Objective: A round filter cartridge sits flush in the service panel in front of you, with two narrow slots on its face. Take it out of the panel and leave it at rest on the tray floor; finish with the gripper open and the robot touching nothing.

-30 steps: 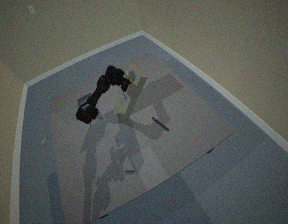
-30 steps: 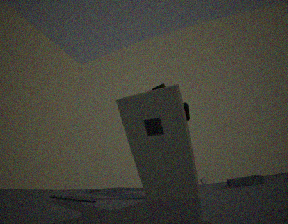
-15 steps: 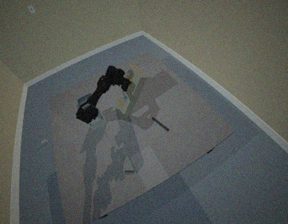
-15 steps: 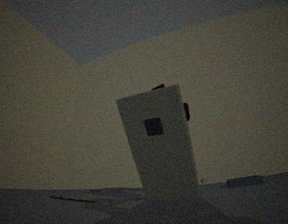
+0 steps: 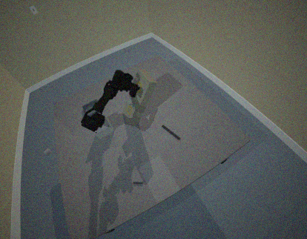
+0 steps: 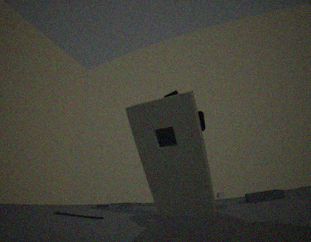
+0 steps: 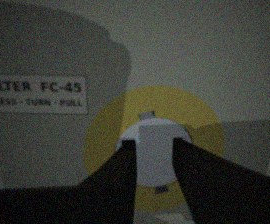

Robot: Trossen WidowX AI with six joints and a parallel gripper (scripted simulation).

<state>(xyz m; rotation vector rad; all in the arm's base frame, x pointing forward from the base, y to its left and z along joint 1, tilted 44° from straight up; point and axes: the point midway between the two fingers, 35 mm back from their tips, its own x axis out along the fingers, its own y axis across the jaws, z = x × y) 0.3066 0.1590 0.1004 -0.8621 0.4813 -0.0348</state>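
The round filter cartridge is 1 cm ahead of my gripper tip and 1 cm below it. From my gripper tip the other things lie so: small dark piece (23 cm behind, 53 cm to the right, 24 cm below); then service panel (4 cm behind, 1 cm to the right, 8 cm below).
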